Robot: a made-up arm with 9 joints.
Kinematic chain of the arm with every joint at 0, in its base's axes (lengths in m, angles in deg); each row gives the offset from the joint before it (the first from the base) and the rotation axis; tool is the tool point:
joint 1: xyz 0 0 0.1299 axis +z
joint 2: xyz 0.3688 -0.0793 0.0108 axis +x
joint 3: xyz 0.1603 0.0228 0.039 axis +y
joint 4: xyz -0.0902 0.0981 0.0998 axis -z
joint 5: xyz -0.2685 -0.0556 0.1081 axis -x
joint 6: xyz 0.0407 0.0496 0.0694 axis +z
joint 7: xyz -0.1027 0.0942 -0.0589 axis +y
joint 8: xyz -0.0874 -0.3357 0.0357 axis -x
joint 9: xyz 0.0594 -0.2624 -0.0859 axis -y
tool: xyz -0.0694 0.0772 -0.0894
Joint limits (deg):
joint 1: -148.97..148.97
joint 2: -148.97..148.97
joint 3: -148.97..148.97
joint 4: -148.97..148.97
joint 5: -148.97..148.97
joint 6: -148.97..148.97
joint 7: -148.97..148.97
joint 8: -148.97..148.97
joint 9: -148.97..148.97
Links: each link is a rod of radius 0.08 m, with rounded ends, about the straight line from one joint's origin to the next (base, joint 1, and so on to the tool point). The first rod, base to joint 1, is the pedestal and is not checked.
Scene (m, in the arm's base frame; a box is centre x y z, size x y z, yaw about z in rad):
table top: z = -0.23
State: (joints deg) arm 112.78 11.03 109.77 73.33 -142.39 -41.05 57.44 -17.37 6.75
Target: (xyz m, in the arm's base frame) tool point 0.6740 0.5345 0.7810
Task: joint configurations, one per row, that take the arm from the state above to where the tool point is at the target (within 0.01 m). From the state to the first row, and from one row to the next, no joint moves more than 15 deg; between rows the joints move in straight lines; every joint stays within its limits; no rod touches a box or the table.
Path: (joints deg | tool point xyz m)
1: 107.49 23.52 100.77 61.50 -144.04 -43.41 62.24 -20.46 5.02 | -0.6134 0.6811 0.8557
2: 102.21 36.01 91.78 49.68 -145.68 -45.77 67.03 -23.56 3.28 | -0.1743 0.7485 1.0129
3: 96.92 48.49 82.78 37.85 -147.32 -48.13 71.83 -26.65 1.55 | 0.2941 0.6950 0.9842
4: 91.64 60.98 73.78 26.02 -148.97 -50.49 76.63 -29.75 -0.19 | 0.6740 0.5345 0.7810

